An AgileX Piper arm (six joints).
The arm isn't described. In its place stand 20 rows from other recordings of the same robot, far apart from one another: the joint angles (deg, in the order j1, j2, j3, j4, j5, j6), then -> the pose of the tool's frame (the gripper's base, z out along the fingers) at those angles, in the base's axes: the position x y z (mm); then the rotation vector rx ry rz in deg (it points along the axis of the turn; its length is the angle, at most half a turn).
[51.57, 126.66, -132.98, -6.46, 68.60, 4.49] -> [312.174 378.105 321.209 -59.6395 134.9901 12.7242]
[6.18, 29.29, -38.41, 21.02, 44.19, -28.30] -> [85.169 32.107 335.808 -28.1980 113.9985 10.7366]
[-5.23, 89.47, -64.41, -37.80, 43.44, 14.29] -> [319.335 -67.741 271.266 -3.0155 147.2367 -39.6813]
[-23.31, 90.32, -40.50, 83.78, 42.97, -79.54] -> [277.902 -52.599 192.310 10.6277 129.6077 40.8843]
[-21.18, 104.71, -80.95, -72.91, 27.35, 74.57] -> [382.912 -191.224 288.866 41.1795 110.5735 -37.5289]
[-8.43, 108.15, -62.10, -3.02, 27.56, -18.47] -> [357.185 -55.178 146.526 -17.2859 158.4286 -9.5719]
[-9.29, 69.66, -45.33, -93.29, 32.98, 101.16] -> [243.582 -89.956 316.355 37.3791 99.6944 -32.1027]
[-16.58, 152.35, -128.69, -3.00, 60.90, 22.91] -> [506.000 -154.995 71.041 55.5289 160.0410 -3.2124]
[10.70, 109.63, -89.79, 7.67, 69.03, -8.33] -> [380.292 83.399 243.284 -25.1686 171.8403 11.2813]
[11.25, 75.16, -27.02, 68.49, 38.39, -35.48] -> [186.747 90.752 186.550 8.8044 152.4881 59.5673]
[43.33, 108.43, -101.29, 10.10, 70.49, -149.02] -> [283.935 288.526 305.775 -160.5701 -14.6498 -11.0738]
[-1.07, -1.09, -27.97, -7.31, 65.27, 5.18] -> [-10.398 -10.324 268.271 7.3113 120.6968 -6.3876]
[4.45, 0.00, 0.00, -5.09, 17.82, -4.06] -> [54.230 1.742 185.267 -10.8466 102.2197 -4.5877]
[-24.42, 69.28, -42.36, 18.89, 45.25, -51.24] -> [203.170 -69.269 246.926 -21.4280 150.9078 -1.7948]
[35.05, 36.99, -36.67, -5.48, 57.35, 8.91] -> [86.838 51.980 294.099 -34.0267 138.8509 11.5739]
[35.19, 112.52, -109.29, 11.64, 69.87, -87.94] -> [339.576 260.550 316.101 -135.3324 76.2064 0.9138]
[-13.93, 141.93, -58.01, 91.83, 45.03, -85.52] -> [336.034 -17.050 -37.841 20.8500 151.8820 62.2829]
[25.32, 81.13, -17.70, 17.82, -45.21, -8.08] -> [216.857 80.736 183.401 -9.9532 103.9891 9.7600]
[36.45, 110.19, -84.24, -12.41, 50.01, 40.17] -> [335.482 229.163 221.078 -3.7037 158.3630 4.6477]
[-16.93, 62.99, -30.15, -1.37, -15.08, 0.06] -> [217.220 -65.529 274.350 13.7956 102.1520 -12.7002]
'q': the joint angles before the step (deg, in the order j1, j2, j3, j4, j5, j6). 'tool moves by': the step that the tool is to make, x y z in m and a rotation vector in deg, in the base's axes. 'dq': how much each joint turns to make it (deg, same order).
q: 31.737, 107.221, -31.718, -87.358, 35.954, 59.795
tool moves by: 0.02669, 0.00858, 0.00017, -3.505, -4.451, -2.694
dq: 0.124, 4.350, -6.462, 0.606, 5.976, 0.211
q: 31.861, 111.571, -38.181, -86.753, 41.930, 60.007
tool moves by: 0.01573, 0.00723, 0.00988, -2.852, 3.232, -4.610
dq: 0.000, 1.001, -6.924, 13.809, 4.349, -13.744
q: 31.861, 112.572, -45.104, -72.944, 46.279, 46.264
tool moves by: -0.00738, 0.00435, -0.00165, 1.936, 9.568, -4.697
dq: 0.000, 0.067, -2.564, 17.011, 0.890, -14.037
